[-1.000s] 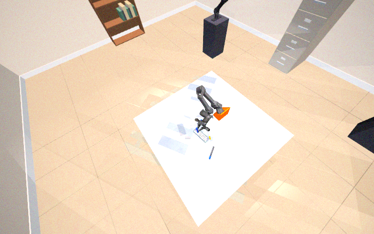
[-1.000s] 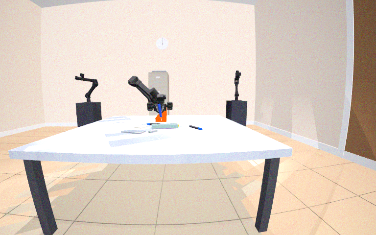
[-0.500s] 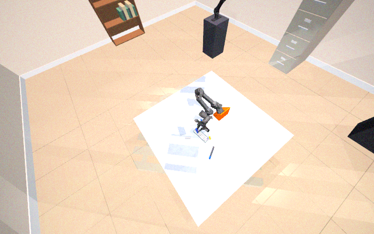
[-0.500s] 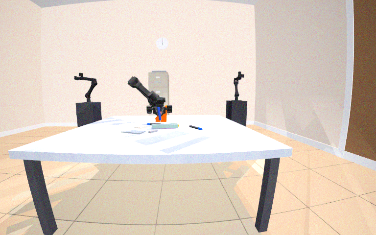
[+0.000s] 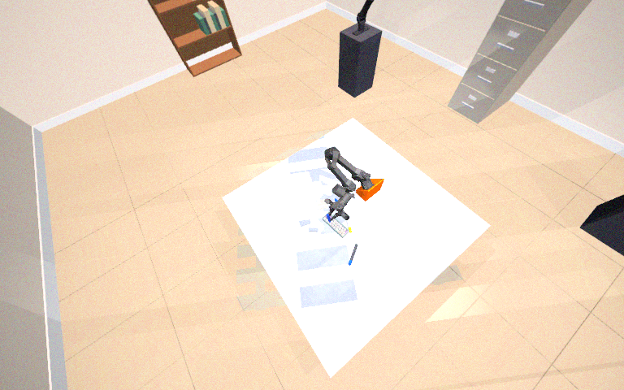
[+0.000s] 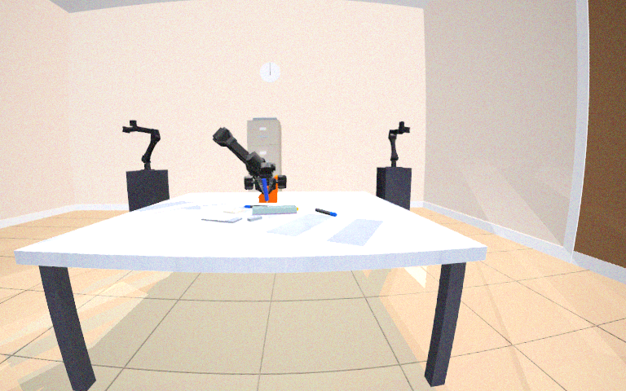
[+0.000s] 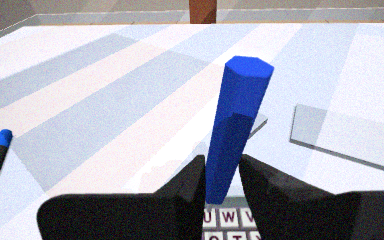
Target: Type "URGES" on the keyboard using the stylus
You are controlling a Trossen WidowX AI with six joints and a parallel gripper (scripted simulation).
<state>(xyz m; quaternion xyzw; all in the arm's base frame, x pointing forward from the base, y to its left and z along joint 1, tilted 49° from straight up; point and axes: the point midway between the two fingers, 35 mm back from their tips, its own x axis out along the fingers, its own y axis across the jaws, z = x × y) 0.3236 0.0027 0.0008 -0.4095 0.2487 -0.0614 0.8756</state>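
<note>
Right now the yellow pen is 100 mm behind my gripper tip, 90 mm to the left of it and 80 mm below it. Round my gripper tip: blue stylus (20 mm below); then grey block (100 mm ahead, 40 mm to the right, 80 mm below).
</note>
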